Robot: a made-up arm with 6 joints.
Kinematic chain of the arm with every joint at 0, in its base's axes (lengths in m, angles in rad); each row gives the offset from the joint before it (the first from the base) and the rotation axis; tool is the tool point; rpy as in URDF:
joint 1: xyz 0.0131 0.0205 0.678 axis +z
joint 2: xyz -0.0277 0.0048 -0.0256 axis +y
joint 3: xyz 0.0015 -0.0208 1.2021 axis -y
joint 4: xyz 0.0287 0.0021 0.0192 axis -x
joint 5: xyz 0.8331 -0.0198 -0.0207 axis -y
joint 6: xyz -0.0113 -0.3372 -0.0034 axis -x
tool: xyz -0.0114 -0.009 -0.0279 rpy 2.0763 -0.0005 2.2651
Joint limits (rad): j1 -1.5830..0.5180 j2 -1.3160..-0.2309 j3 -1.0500..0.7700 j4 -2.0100..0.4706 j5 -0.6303..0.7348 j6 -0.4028..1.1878
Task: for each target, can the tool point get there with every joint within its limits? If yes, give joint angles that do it. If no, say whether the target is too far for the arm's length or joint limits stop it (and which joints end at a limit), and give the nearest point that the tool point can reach.
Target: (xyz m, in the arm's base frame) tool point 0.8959 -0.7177 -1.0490
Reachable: no: joint limits stop it (at a limit: joint 1, joint 2, joint 3, joint 5) | nearest point -0.1469 -0.2696 0.8569 | short by 2.218 m
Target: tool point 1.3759 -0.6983 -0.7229
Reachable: no: joint limits stop it (at a limit: joint 1, joint 2, joint 3, joint 5) | nearest point 0.2923 -0.1910 1.0538 | short by 2.142 m
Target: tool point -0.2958 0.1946 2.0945
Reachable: yes | joints -0.8290 -0.8669 0.3571 -1.2211 -0.4692 0.3392
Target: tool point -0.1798 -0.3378 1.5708
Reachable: yes | joints -0.2428 -0.8527 -0.6470 -0.0789 0.0036 0.8798
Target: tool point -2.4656 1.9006 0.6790
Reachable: no: too far | nearest point -1.4223 1.1093 1.5974 | short by 1.599 m
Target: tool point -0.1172 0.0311 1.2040
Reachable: yes | joints -0.3762 -0.9842 -0.7164 -1.3624 0.0373 0.0039
